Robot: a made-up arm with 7 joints. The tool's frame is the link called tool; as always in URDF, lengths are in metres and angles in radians. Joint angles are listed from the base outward. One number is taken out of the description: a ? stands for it. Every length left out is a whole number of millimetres.
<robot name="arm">
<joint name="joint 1" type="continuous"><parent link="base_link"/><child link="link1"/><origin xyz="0.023 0.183 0.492" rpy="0 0 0"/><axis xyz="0 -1 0"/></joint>
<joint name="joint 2" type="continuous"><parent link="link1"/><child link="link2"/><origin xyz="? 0 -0.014" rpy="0 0 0"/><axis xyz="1 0 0"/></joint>
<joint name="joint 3" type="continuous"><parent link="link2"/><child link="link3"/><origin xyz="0 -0.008 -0.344" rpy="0 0 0"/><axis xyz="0 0 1"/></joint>
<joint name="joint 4" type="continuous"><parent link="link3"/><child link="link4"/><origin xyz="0.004 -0.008 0" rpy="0 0 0"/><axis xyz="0 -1 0"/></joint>
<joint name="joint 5" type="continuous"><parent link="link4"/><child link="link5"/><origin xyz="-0.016 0 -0.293" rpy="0 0 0"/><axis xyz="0 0 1"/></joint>
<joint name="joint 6" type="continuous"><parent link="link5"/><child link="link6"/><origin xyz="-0.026 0.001 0" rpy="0 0 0"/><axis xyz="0 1 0"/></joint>
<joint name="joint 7" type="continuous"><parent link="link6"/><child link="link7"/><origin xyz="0.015 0 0.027" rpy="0 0 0"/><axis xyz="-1 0 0"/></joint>
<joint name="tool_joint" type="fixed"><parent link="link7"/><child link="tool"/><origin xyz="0 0.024 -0.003" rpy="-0.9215 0.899 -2.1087"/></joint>
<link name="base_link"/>
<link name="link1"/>
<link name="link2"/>
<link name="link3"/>
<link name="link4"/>
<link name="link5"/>
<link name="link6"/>
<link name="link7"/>
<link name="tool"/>
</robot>
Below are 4 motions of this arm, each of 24 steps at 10 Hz.
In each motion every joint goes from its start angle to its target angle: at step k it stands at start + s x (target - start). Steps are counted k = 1, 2, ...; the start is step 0. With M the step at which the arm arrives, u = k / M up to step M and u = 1 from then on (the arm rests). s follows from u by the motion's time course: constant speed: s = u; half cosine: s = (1 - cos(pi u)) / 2; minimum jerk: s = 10 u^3 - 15 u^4 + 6 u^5.
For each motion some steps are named. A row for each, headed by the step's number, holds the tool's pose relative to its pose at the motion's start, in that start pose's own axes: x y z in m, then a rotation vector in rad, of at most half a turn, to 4 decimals.
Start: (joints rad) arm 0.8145 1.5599 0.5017 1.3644 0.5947 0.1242 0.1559
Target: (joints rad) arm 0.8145 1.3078 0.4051 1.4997 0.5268 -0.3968 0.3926
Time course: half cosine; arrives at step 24
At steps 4, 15, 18, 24:
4: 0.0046 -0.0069 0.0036 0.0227 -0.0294 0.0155
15: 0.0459 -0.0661 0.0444 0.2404 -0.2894 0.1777
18: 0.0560 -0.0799 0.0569 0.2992 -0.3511 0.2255
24: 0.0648 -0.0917 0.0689 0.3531 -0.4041 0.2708

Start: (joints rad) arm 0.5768 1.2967 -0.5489 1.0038 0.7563 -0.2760 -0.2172
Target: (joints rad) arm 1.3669 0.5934 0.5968 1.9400 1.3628 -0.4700 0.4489
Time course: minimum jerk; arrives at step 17
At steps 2, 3, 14, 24:
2: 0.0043 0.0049 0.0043 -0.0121 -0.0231 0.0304
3: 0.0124 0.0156 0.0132 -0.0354 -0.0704 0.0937
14: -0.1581 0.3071 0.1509 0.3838 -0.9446 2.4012
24: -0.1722 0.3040 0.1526 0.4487 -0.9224 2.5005

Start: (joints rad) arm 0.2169 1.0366 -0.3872 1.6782 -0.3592 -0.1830 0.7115
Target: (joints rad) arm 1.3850 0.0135 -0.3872 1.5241 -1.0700 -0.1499 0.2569
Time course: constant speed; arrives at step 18
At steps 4, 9, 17, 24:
4: -0.0220 0.0634 -0.0706 -0.0272 0.3640 0.1364
9: -0.0982 0.1557 -0.1525 -0.0308 0.8120 0.3170
17: -0.3120 0.3131 -0.1936 0.0497 1.5056 0.6307
24: -0.3423 0.3322 -0.1866 0.0687 1.5896 0.6721

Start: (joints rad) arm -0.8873 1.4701 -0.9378 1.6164 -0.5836 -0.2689 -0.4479
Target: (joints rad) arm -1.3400 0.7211 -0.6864 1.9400 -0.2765 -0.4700 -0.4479
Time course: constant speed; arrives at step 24
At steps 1, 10, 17, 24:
1: 0.0077 0.0108 0.0069 -0.0277 -0.0090 0.0487
10: 0.0517 0.1132 0.0700 -0.3097 -0.0848 0.4654
17: 0.0569 0.1939 0.1130 -0.5666 -0.1247 0.7577
24: 0.0422 0.2695 0.1452 -0.8519 -0.1324 1.0159

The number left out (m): -0.032
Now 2 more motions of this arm.
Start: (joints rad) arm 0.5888 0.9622 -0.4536 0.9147 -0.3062 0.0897 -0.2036
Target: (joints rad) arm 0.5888 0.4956 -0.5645 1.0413 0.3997 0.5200 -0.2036
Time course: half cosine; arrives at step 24
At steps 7, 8, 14, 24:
7: 0.0085 0.0253 0.0483 -0.1374 -0.1405 0.0007
8: 0.0098 0.0326 0.0618 -0.1733 -0.1824 -0.0018
14: 0.0074 0.0859 0.1543 -0.3904 -0.5054 -0.0506
24: -0.0148 0.1404 0.2405 -0.5319 -0.8651 -0.1439

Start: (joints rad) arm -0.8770 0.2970 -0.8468 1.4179 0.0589 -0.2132 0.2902
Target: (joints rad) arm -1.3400 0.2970 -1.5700 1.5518 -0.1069 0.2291 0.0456
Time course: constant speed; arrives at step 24
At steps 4, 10, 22, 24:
4: 0.0328 -0.0186 0.0523 -0.0636 -0.0976 -0.0960
10: 0.0710 -0.0402 0.1408 -0.1370 -0.2434 -0.2340
22: 0.0996 -0.0521 0.3405 -0.2006 -0.5334 -0.4698
24: 0.0975 -0.0493 0.3747 -0.2006 -0.5813 -0.5016

